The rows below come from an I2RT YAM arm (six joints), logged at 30 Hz.
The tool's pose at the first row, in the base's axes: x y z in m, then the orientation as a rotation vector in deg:
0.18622 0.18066 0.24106 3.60 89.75 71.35
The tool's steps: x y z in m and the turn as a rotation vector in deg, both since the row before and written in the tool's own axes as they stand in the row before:
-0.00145 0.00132 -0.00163 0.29 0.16 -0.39
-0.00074 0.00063 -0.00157 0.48 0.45 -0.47
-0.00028 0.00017 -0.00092 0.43 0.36 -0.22
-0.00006 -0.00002 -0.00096 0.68 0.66 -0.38
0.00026 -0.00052 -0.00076 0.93 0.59 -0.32
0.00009 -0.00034 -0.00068 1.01 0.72 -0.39
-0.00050 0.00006 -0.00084 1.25 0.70 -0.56
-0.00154 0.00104 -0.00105 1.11 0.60 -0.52
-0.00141 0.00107 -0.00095 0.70 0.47 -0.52
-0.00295 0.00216 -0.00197 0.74 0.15 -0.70
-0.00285 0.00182 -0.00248 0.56 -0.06 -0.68
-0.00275 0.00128 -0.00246 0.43 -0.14 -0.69
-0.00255 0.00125 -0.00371 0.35 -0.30 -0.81
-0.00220 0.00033 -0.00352 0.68 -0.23 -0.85
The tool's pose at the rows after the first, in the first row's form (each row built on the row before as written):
0.18492 0.17931 0.24279 3.38 90.01 70.85
0.18373 0.17812 0.24355 3.04 90.63 70.20
0.18308 0.17743 0.24376 2.92 91.18 69.76
0.18240 0.17675 0.24369 2.65 92.11 69.06
0.18199 0.17614 0.24307 2.63 93.14 68.18
0.18162 0.17557 0.24272 2.53 94.31 67.20
0.18118 0.17477 0.24308 2.45 95.57 65.88
0.18056 0.17382 0.24489 2.37 96.66 64.68
0.17995 0.17306 0.24665 2.11 97.40 63.79
0.17875 0.17150 0.25031 1.90 97.84 62.67
0.17726 0.16953 0.25370 1.70 97.99 61.68
0.17596 0.16736 0.25668 1.46 97.99 60.78
0.17359 0.16453 0.25954 1.15 97.78 59.83
0.17160 0.16147 0.26155 0.98 97.80 58.58

